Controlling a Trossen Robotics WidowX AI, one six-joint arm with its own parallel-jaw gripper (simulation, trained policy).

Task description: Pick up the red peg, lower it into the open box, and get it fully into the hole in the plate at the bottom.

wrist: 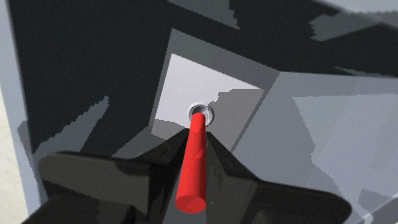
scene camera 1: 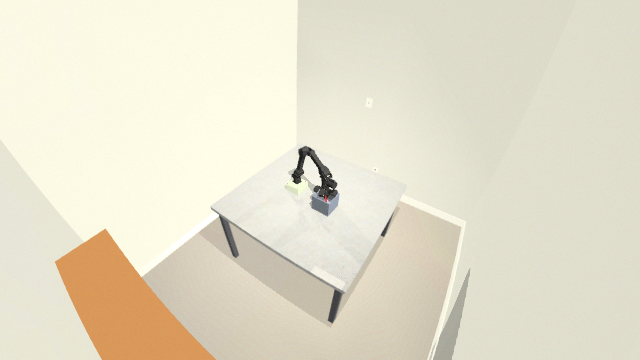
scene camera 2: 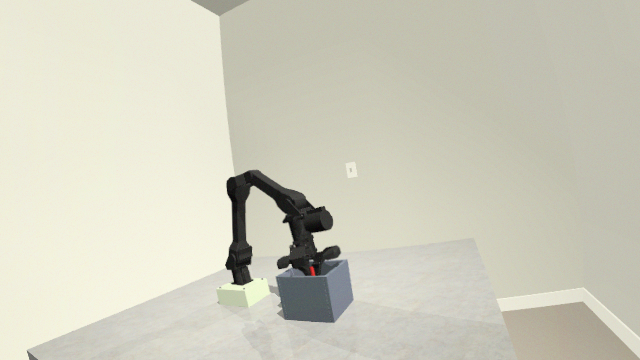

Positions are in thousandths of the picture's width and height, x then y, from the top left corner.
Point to a red peg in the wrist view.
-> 481, 868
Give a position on a grey box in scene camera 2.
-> At 505, 829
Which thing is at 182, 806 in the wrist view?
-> The gripper.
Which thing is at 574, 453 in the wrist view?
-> A pale plate.
